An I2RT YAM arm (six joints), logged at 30 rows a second.
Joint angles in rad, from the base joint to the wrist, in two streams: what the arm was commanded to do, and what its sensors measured. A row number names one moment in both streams.
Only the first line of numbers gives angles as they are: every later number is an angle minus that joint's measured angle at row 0.
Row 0, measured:
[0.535, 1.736, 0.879, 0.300, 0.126, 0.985]
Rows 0 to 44, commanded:
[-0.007, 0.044, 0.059, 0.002, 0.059, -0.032]
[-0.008, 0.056, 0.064, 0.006, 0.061, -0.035]
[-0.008, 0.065, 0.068, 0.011, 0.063, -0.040]
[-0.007, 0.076, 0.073, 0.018, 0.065, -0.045]
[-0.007, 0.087, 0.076, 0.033, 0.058, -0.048]
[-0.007, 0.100, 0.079, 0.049, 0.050, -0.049]
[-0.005, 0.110, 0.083, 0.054, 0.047, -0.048]
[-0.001, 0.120, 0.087, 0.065, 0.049, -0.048]
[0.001, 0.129, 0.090, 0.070, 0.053, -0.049]
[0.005, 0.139, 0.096, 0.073, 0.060, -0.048]
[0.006, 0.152, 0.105, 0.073, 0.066, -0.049]
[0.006, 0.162, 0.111, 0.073, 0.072, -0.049]
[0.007, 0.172, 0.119, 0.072, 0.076, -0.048]
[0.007, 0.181, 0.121, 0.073, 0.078, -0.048]
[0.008, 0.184, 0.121, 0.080, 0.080, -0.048]
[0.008, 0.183, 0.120, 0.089, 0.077, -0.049]
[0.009, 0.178, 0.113, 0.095, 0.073, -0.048]
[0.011, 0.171, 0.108, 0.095, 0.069, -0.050]
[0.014, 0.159, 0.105, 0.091, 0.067, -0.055]
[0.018, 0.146, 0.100, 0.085, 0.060, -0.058]
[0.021, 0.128, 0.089, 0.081, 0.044, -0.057]
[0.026, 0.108, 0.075, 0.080, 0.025, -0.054]
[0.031, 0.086, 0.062, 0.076, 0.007, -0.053]
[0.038, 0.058, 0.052, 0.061, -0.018, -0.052]
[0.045, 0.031, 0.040, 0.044, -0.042, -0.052]
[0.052, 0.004, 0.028, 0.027, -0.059, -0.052]
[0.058, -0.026, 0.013, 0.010, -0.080, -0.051]
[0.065, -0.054, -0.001, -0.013, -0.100, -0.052]
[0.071, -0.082, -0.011, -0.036, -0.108, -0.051]
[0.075, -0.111, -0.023, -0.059, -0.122, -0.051]
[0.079, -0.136, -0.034, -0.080, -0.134, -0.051]
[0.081, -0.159, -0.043, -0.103, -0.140, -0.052]
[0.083, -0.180, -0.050, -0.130, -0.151, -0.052]
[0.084, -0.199, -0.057, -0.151, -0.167, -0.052]
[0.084, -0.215, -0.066, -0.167, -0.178, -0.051]
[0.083, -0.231, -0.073, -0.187, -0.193, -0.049]
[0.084, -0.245, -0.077, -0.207, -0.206, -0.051]
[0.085, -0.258, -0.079, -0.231, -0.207, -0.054]
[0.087, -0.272, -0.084, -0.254, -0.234, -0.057]
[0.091, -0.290, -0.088, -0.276, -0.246, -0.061]
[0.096, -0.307, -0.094, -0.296, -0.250, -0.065]
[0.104, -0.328, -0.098, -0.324, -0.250, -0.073]
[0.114, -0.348, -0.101, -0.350, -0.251, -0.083]
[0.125, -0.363, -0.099, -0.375, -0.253, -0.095]
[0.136, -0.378, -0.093, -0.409, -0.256, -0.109]
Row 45, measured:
[0.107, -0.322, -0.076, -0.293, -0.224, -0.067]
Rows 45 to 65, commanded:
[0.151, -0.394, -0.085, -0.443, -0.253, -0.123]
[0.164, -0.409, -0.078, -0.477, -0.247, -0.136]
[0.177, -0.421, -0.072, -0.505, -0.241, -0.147]
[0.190, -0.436, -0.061, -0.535, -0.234, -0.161]
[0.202, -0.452, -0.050, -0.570, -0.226, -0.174]
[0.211, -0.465, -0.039, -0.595, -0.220, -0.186]
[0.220, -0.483, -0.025, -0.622, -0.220, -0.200]
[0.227, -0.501, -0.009, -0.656, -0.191, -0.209]
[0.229, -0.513, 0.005, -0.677, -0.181, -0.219]
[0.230, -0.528, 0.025, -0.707, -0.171, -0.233]
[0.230, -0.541, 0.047, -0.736, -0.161, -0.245]
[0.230, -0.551, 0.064, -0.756, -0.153, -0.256]
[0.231, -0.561, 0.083, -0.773, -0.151, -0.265]
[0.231, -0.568, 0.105, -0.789, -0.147, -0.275]
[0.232, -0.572, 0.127, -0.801, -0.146, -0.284]
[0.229, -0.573, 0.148, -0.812, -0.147, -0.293]
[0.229, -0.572, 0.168, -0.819, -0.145, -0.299]
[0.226, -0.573, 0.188, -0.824, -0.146, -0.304]
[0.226, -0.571, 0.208, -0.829, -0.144, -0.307]
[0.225, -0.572, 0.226, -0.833, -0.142, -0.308]
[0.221, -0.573, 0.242, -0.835, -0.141, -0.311]
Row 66, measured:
[0.227, -0.560, 0.172, -0.772, -0.167, -0.263]
